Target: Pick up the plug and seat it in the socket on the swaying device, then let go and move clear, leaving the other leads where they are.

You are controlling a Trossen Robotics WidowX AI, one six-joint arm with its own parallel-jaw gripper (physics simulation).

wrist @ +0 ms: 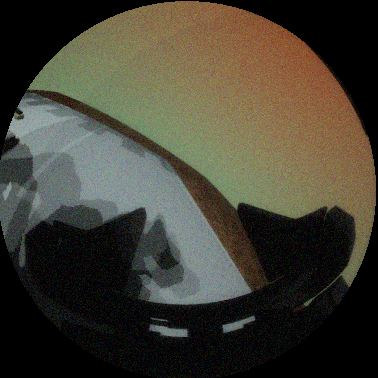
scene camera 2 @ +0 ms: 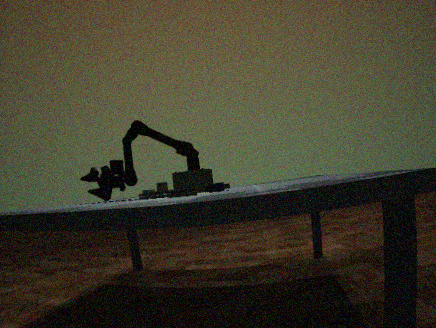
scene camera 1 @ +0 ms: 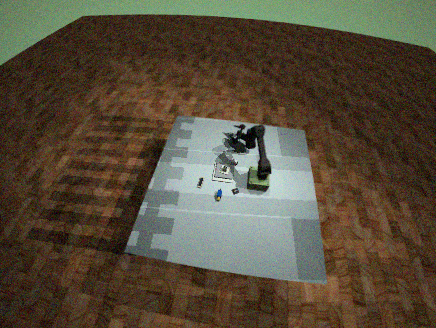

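Observation:
The device (scene camera 1: 217, 175) is a pale square plate with a small raised block on top, near the middle of the table in scene camera 1. A blue and orange piece (scene camera 1: 219, 194), a black-and-white piece (scene camera 1: 200, 182), a small dark piece (scene camera 1: 235, 191) and a small pale piece (scene camera 1: 234, 162) lie around it; I cannot tell which is the plug. The socket is too small to make out. My gripper (scene camera 1: 232, 131) (scene camera 2: 86, 184) (wrist: 192, 210) is open and empty, low above the table beyond the device, apart from all the pieces.
The arm stands on a green box (scene camera 1: 258, 182) (scene camera 2: 192, 180) to the right of the device in scene camera 1. The light grey table (scene camera 1: 230, 240) has edges on all sides; its far edge is close to my gripper. Arm shadows fall beside the device.

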